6 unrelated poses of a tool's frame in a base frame.
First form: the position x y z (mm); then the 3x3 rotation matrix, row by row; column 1 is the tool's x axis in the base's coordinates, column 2 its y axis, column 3 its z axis. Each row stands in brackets.
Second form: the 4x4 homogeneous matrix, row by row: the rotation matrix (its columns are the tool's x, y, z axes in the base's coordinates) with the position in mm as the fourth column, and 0 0 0 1 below. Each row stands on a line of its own. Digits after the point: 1 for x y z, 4 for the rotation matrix.
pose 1, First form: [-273.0 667.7 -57.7], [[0.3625 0.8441 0.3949], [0.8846 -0.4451 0.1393], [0.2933 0.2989 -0.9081]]
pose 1, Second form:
0.3625 0.8441 0.3949 -273.0
0.8846 -0.4451 0.1393 667.7
0.2933 0.2989 -0.9081 -57.7
0 0 0 1

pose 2, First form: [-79.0 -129.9 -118.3], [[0.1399 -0.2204 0.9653], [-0.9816 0.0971 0.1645], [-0.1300 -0.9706 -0.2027]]
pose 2, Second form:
0.1399 -0.2204 0.9653 -79.0
-0.9816 0.0971 0.1645 -129.9
-0.1300 -0.9706 -0.2027 -118.3
0 0 0 1

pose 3, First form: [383.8 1.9 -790.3], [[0.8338 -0.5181 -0.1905], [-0.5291 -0.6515 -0.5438], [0.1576 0.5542 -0.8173]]
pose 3, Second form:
0.8338 -0.5181 -0.1905 383.8
-0.5291 -0.6515 -0.5438 1.9
0.1576 0.5542 -0.8173 -790.3
0 0 0 1

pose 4, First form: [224.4 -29.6 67.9], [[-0.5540 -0.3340 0.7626], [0.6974 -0.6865 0.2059], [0.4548 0.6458 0.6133]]
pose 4, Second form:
-0.5540 -0.3340 0.7626 224.4
0.6974 -0.6865 0.2059 -29.6
0.4548 0.6458 0.6133 67.9
0 0 0 1

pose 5, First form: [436.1 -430.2 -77.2], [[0.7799 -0.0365 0.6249], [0.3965 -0.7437 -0.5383], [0.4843 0.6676 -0.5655]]
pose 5, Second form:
0.7799 -0.0365 0.6249 436.1
0.3965 -0.7437 -0.5383 -430.2
0.4843 0.6676 -0.5655 -77.2
0 0 0 1

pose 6, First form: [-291.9 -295.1 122.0], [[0.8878 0.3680 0.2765], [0.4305 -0.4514 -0.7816], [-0.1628 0.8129 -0.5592]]
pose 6, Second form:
0.8878 0.3680 0.2765 -291.9
0.4305 -0.4514 -0.7816 -295.1
-0.1628 0.8129 -0.5592 122.0
0 0 0 1

